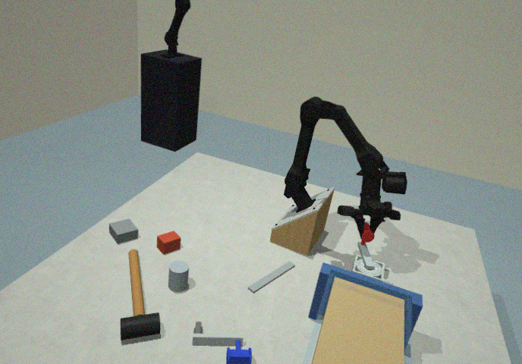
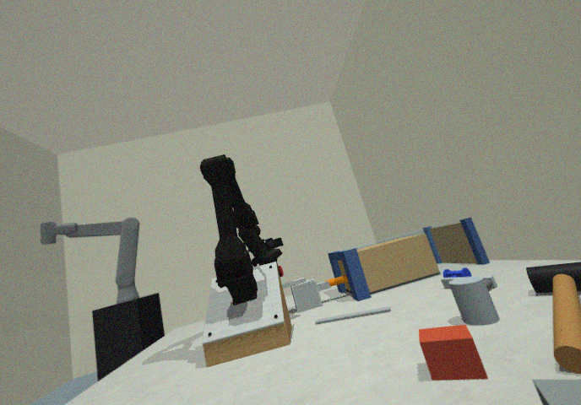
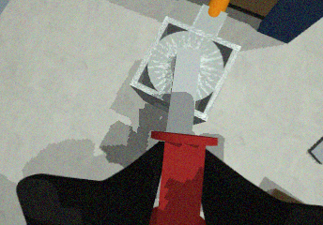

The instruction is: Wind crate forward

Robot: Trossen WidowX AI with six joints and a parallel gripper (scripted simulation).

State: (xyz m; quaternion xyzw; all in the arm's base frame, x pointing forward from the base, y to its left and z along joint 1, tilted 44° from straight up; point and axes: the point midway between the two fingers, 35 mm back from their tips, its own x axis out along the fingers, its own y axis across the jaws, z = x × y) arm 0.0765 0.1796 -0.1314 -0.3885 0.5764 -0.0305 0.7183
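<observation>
Right now my gripper tip is 20 mm past the red knob and 10 mm to the left of it. The rest, counted from my gripper tip: blue steel frame: 240 mm ahead, 40 mm to the left, 30 mm below; red-knobbed crank handle: 20 mm ahead, 10 mm to the left, 30 mm below; winch: 60 mm ahead, 20 mm to the left, 100 mm below.
</observation>
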